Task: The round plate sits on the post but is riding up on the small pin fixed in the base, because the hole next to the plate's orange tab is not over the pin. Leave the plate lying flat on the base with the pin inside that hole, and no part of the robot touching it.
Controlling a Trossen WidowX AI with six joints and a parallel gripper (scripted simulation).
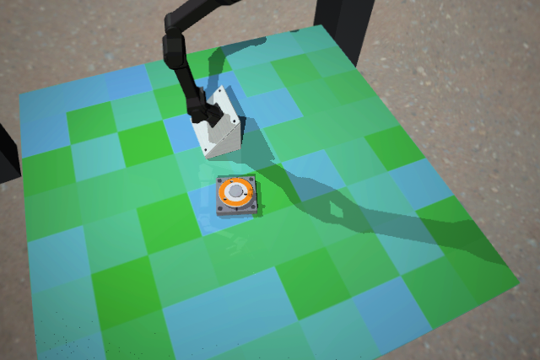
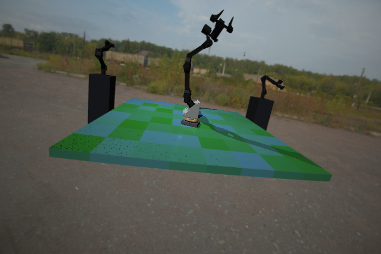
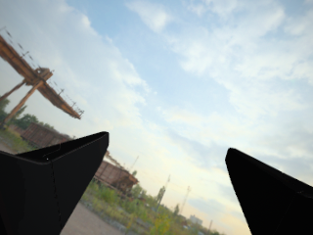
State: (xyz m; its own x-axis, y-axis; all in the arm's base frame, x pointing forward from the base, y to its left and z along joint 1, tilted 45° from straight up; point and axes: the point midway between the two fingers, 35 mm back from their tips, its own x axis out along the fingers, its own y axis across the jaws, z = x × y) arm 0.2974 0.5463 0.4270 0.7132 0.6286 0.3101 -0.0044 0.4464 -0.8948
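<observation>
The square grey base is 140 mm to the right of my gripper tip and 800 mm below it.
</observation>
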